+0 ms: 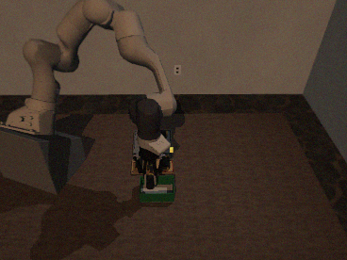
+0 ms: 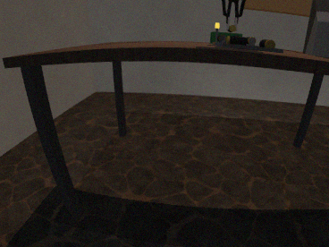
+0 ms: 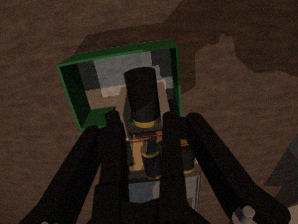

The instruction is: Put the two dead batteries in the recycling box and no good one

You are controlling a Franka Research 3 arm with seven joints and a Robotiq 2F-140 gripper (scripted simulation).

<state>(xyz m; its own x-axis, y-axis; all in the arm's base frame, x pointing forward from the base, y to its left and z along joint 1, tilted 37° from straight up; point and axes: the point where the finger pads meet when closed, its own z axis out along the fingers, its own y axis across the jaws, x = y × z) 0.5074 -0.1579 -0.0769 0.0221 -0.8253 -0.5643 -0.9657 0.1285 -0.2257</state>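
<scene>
The green recycling box lies 9 cm below my hand and 3 cm ahead of it. From my hand the other things lie so: grey tray (33 cm to the left, 10 cm below); then yellow bulb (20 cm to the left, 9 cm ahead, 3 cm below).
</scene>
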